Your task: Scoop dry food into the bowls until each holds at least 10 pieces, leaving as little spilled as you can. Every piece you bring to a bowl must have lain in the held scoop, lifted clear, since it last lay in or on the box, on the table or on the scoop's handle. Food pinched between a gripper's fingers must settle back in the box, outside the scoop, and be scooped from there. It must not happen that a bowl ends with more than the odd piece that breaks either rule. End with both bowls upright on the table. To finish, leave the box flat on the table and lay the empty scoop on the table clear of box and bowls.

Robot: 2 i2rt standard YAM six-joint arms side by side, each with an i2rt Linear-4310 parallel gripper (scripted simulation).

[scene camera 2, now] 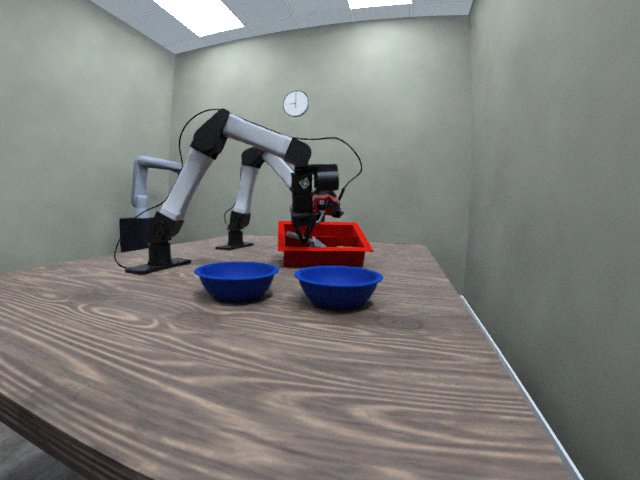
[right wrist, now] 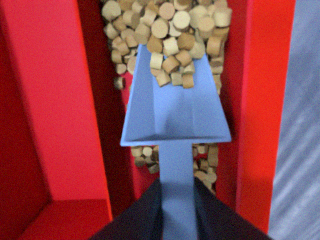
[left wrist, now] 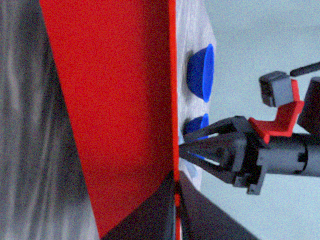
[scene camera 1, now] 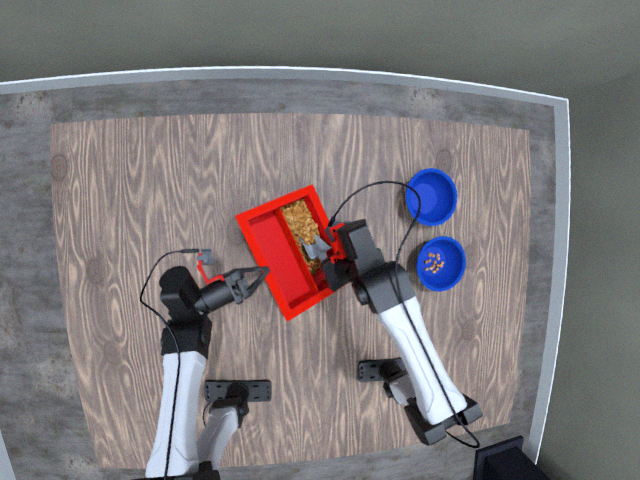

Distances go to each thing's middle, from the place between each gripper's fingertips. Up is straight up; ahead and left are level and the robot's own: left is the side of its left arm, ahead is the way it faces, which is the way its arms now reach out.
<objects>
I see my right gripper (scene camera 2: 304,241) 7 cm to the right of the red box (scene camera 1: 295,290), 4 cm short of it and 1 cm above it.
I see the red box 80 mm to the right of my left hand (scene camera 1: 268,268), 50 mm below it and 30 mm ahead of it.
</objects>
